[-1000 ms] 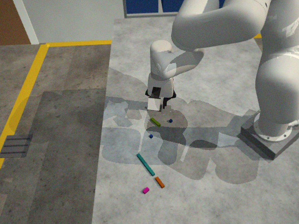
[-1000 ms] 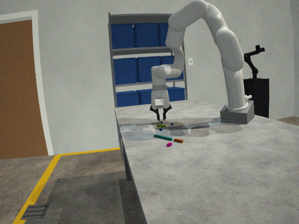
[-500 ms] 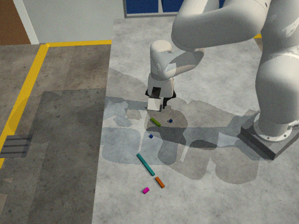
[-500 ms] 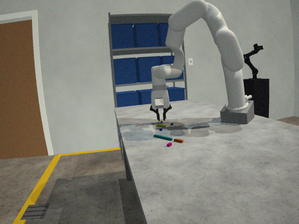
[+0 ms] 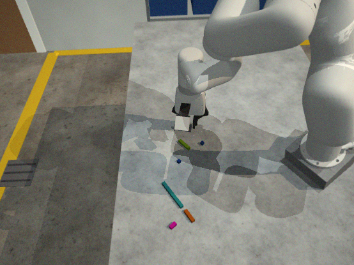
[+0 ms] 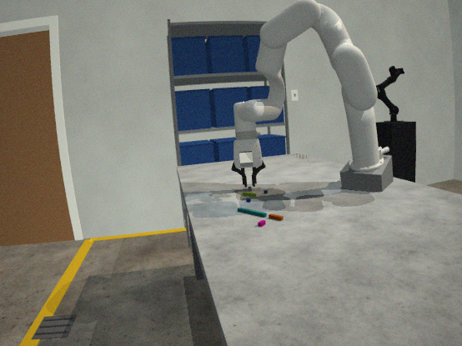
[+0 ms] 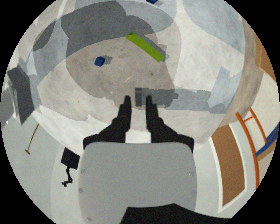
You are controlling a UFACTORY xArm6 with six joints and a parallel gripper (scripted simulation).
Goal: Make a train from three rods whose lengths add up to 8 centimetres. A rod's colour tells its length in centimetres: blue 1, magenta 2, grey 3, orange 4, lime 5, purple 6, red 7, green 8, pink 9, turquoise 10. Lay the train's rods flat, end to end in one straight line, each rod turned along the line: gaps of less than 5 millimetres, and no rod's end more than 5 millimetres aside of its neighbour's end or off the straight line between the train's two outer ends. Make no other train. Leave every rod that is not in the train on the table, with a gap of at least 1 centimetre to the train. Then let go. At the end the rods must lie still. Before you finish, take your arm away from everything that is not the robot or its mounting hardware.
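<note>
Right now the grey rod is 3 cm below my hand. From my hand the other things lie so: turquoise rod 5 cm ahead, 27 cm to the left, 3 cm below; orange rod 34 cm to the left, 3 cm below; lime rod 2 cm ahead, 8 cm to the left, 3 cm below.
</note>
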